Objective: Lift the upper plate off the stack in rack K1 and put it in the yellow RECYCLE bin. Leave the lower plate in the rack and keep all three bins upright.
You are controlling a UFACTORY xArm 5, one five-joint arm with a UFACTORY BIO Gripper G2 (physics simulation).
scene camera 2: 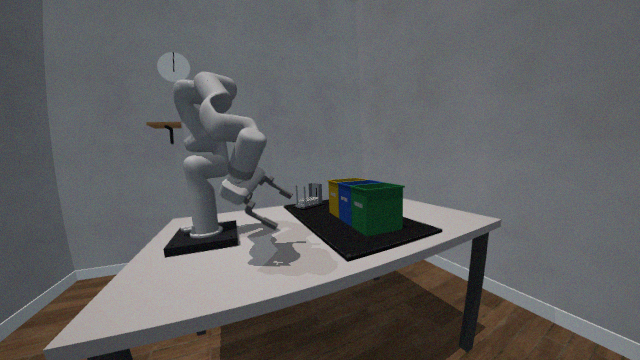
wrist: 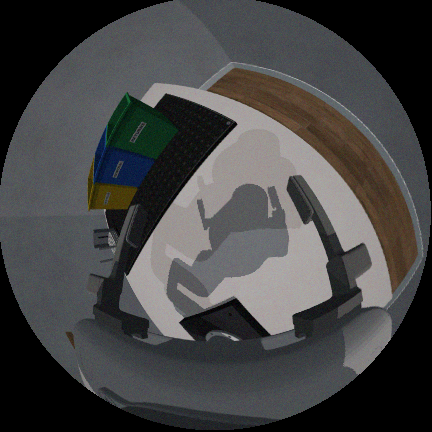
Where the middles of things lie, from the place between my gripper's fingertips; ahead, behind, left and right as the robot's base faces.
Labels:
Right now my hand is 39 cm short of the green bin [scene camera 2: 377, 208] and 5 cm above it. Also, from my hand: blue bin [wrist: 114, 165] (42 cm ahead, 13 cm to the left, 5 cm below); then yellow recycle bin [wrist: 100, 195] (44 cm ahead, 26 cm to the left, 5 cm below).

